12 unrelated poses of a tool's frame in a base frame.
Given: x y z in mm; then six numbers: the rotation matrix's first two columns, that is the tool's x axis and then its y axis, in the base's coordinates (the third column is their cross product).
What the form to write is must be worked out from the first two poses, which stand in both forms.
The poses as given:
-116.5, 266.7, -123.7, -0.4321, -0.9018, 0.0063, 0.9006, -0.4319, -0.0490
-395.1, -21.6, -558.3, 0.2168, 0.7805, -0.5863, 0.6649, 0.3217, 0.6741
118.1, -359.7, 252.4, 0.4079, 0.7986, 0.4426, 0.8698, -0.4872, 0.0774
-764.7, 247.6, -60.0, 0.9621, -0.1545, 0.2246, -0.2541, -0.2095, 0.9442
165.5, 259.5, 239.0, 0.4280, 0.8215, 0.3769, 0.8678, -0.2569, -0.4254
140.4, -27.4, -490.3, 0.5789, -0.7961, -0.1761, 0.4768, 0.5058, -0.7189
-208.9, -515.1, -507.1, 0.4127, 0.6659, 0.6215, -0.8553, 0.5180, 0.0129
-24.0, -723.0, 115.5, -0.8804, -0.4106, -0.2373, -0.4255, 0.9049, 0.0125
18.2, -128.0, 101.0, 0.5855, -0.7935, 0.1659, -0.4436, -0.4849, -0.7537
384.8, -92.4, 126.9, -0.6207, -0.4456, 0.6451, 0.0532, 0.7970, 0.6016
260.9, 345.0, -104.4, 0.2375, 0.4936, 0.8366, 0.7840, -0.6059, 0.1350
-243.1, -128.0, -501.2, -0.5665, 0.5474, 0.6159, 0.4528, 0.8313, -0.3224
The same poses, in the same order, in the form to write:
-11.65, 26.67, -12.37, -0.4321, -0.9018, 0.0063, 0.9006, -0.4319, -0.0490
-39.51, -2.16, -55.83, 0.2168, 0.7805, -0.5863, 0.6649, 0.3217, 0.6741
11.81, -35.97, 25.24, 0.4079, 0.7986, 0.4426, 0.8698, -0.4872, 0.0774
-76.47, 24.76, -6.00, 0.9621, -0.1545, 0.2246, -0.2541, -0.2095, 0.9442
16.55, 25.95, 23.90, 0.4280, 0.8215, 0.3769, 0.8678, -0.2569, -0.4254
14.04, -2.74, -49.03, 0.5789, -0.7961, -0.1761, 0.4768, 0.5058, -0.7189
-20.89, -51.51, -50.71, 0.4127, 0.6659, 0.6215, -0.8553, 0.5180, 0.0129
-2.40, -72.30, 11.55, -0.8804, -0.4106, -0.2373, -0.4255, 0.9049, 0.0125
1.82, -12.80, 10.10, 0.5855, -0.7935, 0.1659, -0.4436, -0.4849, -0.7537
38.48, -9.24, 12.69, -0.6207, -0.4456, 0.6451, 0.0532, 0.7970, 0.6016
26.09, 34.50, -10.44, 0.2375, 0.4936, 0.8366, 0.7840, -0.6059, 0.1350
-24.31, -12.80, -50.12, -0.5665, 0.5474, 0.6159, 0.4528, 0.8313, -0.3224

